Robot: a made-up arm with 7 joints. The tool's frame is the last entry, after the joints. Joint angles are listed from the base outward.
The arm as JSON. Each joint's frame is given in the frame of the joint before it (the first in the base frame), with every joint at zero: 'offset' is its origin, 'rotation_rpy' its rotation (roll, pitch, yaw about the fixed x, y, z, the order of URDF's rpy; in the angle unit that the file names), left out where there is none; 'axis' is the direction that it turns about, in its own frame. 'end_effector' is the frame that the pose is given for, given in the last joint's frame.
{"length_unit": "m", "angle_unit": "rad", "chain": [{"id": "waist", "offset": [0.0, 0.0, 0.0], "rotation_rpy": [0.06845, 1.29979, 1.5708], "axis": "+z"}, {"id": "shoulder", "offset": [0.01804, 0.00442, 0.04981], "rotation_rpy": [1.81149, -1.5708, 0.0], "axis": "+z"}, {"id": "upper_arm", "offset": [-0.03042, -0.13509, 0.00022], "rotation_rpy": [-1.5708, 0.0, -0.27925], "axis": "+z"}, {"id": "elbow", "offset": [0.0, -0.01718, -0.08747], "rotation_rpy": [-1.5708, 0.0, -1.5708], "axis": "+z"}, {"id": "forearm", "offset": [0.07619, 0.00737, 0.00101], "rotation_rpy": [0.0, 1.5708, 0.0], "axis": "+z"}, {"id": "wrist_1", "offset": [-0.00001, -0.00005, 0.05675], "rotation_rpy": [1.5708, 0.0, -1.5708], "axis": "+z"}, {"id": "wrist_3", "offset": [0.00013, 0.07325, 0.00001], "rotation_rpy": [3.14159, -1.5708, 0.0], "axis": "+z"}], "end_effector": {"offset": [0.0, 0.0, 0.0], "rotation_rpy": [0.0, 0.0, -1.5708]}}
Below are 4 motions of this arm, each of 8 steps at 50 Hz.
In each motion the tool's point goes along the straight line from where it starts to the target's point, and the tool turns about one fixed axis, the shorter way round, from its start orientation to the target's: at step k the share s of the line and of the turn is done. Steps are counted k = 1, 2, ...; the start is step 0. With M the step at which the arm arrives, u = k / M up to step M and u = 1 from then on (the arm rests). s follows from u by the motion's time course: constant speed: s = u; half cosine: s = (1 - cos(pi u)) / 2; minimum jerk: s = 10 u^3 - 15 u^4 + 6 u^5.
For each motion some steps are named. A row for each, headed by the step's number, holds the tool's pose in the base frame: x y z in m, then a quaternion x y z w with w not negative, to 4 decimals.
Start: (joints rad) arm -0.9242 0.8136 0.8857 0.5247 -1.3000 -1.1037 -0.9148
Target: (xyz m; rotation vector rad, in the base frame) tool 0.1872 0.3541 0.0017 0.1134 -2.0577 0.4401
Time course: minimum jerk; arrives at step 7
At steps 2, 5, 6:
2: 0.1851 0.3590 -0.0116 0.0644 -0.8242 0.1875 0.5305
5: 0.1868 0.3549 -0.0006 0.0498 -0.8447 0.1826 0.5006
6: 0.1871 0.3542 0.0013 0.0473 -0.8481 0.1817 0.4954

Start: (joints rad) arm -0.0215 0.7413 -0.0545 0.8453 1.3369 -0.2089 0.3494
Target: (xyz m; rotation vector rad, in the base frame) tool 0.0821 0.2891 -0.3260 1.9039 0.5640 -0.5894
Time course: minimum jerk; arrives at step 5
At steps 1, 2, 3, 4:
1: 0.0803 0.2986 -0.3218 0.7976 0.2510 -0.2324 0.4968
2: 0.0808 0.2960 -0.3229 0.7957 0.2464 -0.2358 0.5005
3: 0.0815 0.2923 -0.3246 0.7931 0.2399 -0.2406 0.5056
4: 0.0820 0.2897 -0.3257 0.7911 0.2353 -0.2440 0.5092

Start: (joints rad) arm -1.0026 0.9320 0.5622 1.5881 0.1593 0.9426 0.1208
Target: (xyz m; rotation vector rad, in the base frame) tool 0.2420 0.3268 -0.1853 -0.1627 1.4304 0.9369
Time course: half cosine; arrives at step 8
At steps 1, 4, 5, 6, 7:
1: 0.2214 0.3355 -0.1991 -0.0614 0.6450 0.4055 0.6448
4: 0.2313 0.3313 -0.1925 -0.0664 0.6380 0.4091 0.6489
5: 0.2354 0.3296 -0.1897 -0.0684 0.6352 0.4106 0.6506
6: 0.2389 0.3281 -0.1874 -0.0702 0.6327 0.4118 0.6521
7: 0.2412 0.3271 -0.1858 -0.0713 0.6310 0.4127 0.6530

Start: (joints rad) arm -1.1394 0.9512 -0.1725 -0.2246 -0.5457 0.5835 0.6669
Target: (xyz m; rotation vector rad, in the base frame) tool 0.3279 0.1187 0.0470 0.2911 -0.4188 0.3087
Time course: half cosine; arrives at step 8
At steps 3, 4, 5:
3: 0.3189 0.1183 0.0549 0.1668 -0.2429 0.1799 0.9385
4: 0.3214 0.1184 0.0527 0.1604 -0.2328 0.1723 0.9436
5: 0.3239 0.1185 0.0505 0.1539 -0.2227 0.1646 0.9485

